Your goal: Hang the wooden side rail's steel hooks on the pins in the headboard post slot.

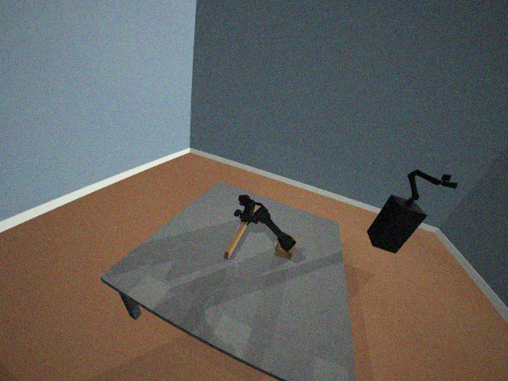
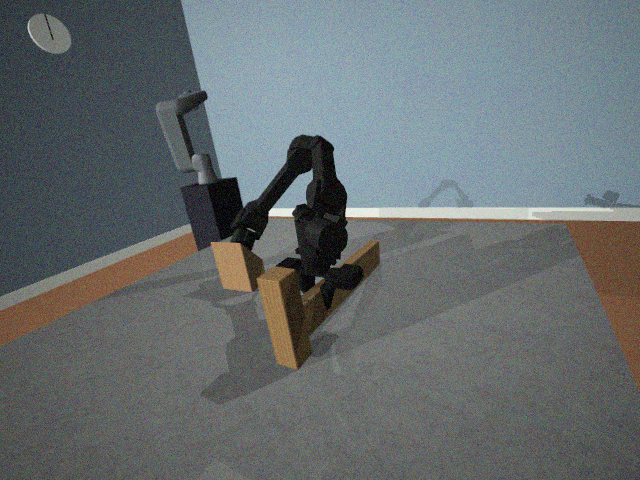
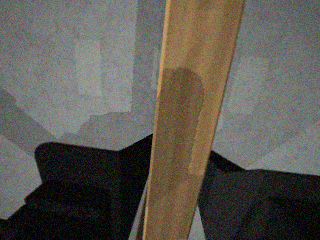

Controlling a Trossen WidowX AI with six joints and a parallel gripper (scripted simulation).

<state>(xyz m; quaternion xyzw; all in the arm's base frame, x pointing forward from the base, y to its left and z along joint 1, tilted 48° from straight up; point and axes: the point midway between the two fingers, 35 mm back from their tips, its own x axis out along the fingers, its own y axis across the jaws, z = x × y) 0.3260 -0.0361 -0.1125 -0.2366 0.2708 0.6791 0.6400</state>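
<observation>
Right now my gripper tip is 120 mm to the left of the headboard post and 40 mm below it.
</observation>
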